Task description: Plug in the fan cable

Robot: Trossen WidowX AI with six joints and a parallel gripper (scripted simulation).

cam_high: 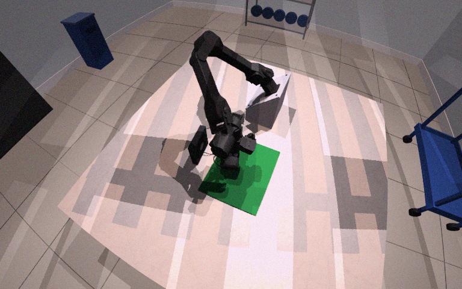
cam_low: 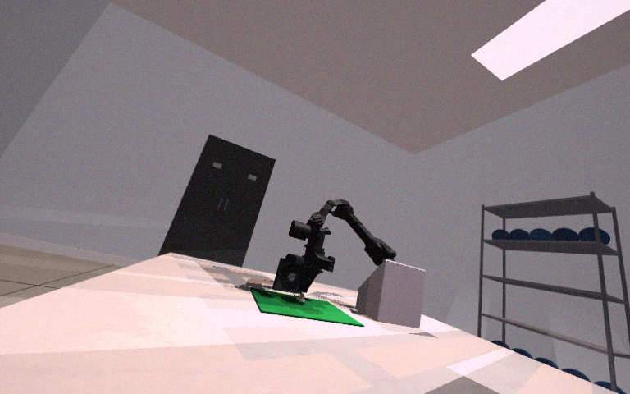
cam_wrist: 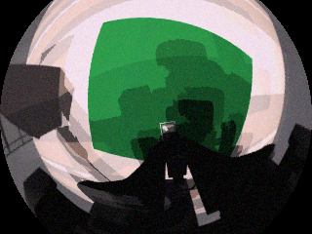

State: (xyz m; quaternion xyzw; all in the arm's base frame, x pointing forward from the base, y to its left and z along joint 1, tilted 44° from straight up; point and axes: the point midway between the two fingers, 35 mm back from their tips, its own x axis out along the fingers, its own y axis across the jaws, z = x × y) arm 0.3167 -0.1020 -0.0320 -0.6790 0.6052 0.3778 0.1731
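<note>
Right now my gripper tip is 10 mm to the left of the black plug and 10 mm below it. Also, from my gripper tip: green board: 60 mm below, 50 mm to the left, 20 mm ahead; black fan: 140 mm to the right, 10 mm ahead, 10 mm above; four-pin fan header: 40 mm below, 10 mm to the right.
</note>
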